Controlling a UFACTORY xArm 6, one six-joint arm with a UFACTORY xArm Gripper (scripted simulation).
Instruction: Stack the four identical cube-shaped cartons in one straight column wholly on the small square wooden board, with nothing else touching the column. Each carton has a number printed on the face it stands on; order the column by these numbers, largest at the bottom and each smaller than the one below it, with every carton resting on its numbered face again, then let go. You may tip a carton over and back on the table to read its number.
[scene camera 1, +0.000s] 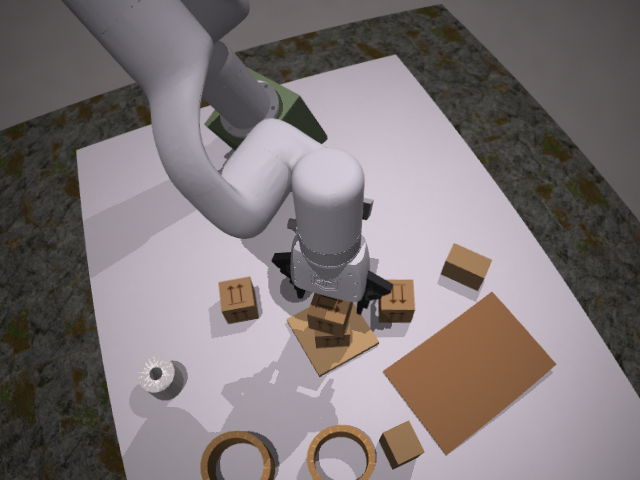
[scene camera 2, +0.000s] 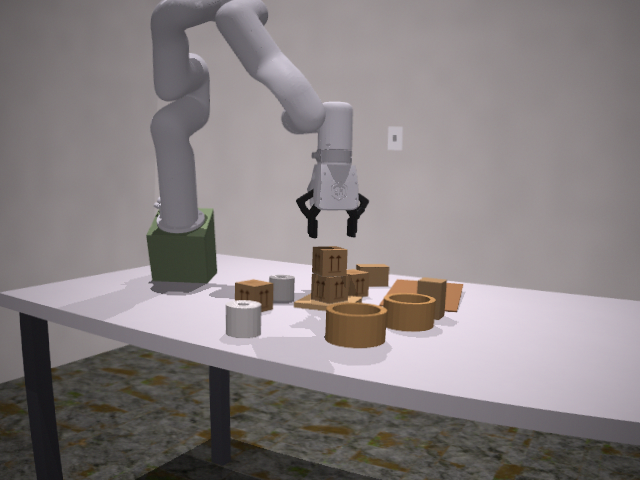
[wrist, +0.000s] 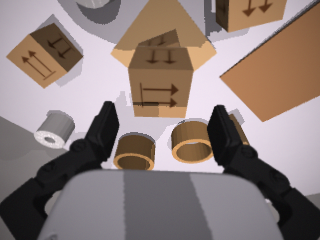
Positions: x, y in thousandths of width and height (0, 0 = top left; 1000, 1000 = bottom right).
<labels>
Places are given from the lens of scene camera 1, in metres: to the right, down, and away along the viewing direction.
gripper (scene camera 1: 520, 622): 0.02, 0.09, 0.73
large flat board (scene camera 1: 712, 797): 0.23, 0.24, 0.79
</labels>
